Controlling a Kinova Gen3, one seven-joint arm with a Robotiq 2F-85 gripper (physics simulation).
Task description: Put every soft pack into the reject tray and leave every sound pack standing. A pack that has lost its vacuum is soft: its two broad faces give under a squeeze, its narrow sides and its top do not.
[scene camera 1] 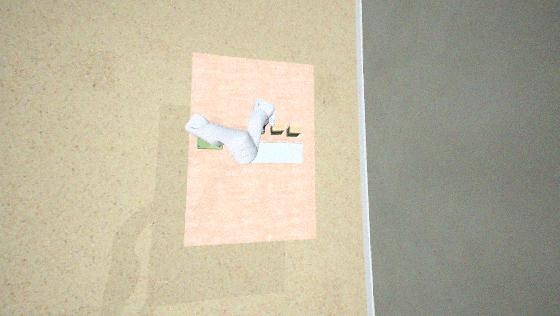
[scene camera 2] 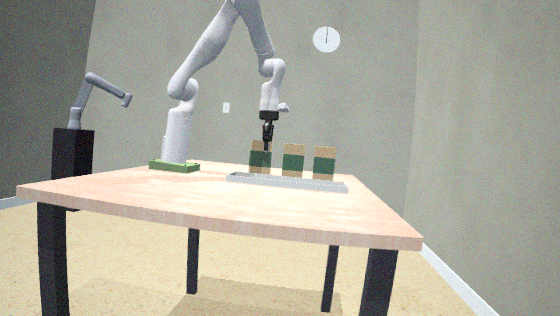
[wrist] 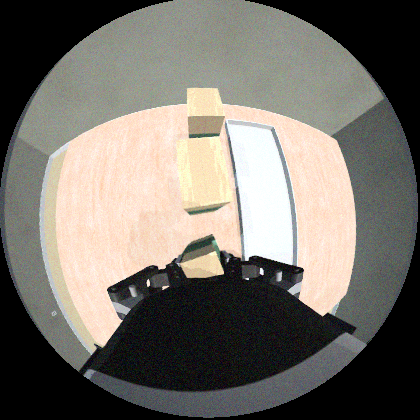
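Seen in the pictures: gripper, fingertip midpoint: (scene camera 2: 266, 152) (wrist: 202, 259); arm's base, link origin: (scene camera 2: 174, 161).
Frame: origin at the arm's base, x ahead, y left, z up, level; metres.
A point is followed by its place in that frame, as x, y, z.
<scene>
Three tan packs with green bands stand upright in a row behind the reject tray (scene camera 1: 280, 153) {0.494, -0.070, -0.029} (scene camera 2: 287, 183) {0.463, -0.141, -0.017} (wrist: 266, 200) {0.436, -0.068, -0.029}, which is pale, shallow and empty. The left pack (scene camera 2: 256, 161) {0.315, 0.048, 0.031} (wrist: 202, 268) {0.347, 0.090, 0.109} is under my gripper (scene camera 2: 266, 147) {0.344, 0.088, 0.068} (wrist: 202, 259) {0.344, 0.088, 0.068}. My fingers are part-way open, pointing down, one on each side of its upper part. Whether they touch its faces I cannot tell. The middle pack (scene camera 1: 276, 129) {0.436, 0.067, 0.109} (scene camera 2: 293, 165) {0.454, 0.063, 0.029} (wrist: 205, 172) {0.443, 0.084, 0.109} and the right pack (scene camera 1: 293, 131) {0.550, 0.066, 0.109} (scene camera 2: 324, 167) {0.570, 0.060, 0.033} (wrist: 204, 102) {0.558, 0.084, 0.109} stand apart from the gripper. The left pack is mostly hidden in scene camera 1.
The arm's green base plate (scene camera 1: 209, 144) {0.009, -0.053, 0.001} (scene camera 2: 174, 167) {0.038, -0.078, -0.014} is at the left of the wooden table (scene camera 1: 250, 200) {0.307, -0.412, -0.032} (scene camera 2: 225, 205) {0.383, -0.553, -0.032}. The tray runs close along the packs' row. A second, smaller arm (scene camera 2: 102, 84) stands on a black pedestal (scene camera 2: 72, 150) beyond the table.
</scene>
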